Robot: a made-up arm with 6 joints.
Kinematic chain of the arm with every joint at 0, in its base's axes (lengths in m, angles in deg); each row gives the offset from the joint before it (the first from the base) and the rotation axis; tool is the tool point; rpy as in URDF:
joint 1: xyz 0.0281 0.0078 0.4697 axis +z
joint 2: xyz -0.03 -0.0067 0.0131 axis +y
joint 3: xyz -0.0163 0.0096 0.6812 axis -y
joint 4: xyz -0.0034 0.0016 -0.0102 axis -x
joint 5: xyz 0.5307 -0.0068 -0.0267 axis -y
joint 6: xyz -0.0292 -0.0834 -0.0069 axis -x
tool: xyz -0.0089 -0.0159 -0.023 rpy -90 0 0
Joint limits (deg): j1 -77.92..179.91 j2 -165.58..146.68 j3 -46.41..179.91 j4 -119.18..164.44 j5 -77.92..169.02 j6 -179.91..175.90
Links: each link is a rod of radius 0.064 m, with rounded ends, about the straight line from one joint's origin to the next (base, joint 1, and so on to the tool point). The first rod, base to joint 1, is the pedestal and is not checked.
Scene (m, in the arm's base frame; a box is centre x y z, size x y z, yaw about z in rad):
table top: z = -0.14
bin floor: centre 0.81 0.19 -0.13 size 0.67 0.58 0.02 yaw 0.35
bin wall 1: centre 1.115 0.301 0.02 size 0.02 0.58 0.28 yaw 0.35
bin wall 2: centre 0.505 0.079 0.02 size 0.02 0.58 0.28 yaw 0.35
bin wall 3: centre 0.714 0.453 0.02 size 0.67 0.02 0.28 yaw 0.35
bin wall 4: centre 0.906 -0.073 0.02 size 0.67 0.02 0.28 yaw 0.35
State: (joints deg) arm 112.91 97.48 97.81 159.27 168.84 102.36
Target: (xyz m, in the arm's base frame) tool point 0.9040 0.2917 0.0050
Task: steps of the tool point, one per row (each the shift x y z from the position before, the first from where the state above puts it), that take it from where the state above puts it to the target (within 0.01 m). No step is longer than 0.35 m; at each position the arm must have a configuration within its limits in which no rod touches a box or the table.
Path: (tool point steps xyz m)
1: 0.2839 0.1121 -0.0320
2: 0.3032 0.0206 -0.0313
3: 0.2905 -0.0713 -0.0295
4: 0.2482 -0.1520 -0.0258
5: 0.1823 -0.2120 -0.0203
6: 0.1023 -0.2447 -0.0140
7: 0.0190 -0.2476 -0.0062
8: 0.0153 0.0033 -0.1586
9: -0.0153 -0.0033 -0.1636

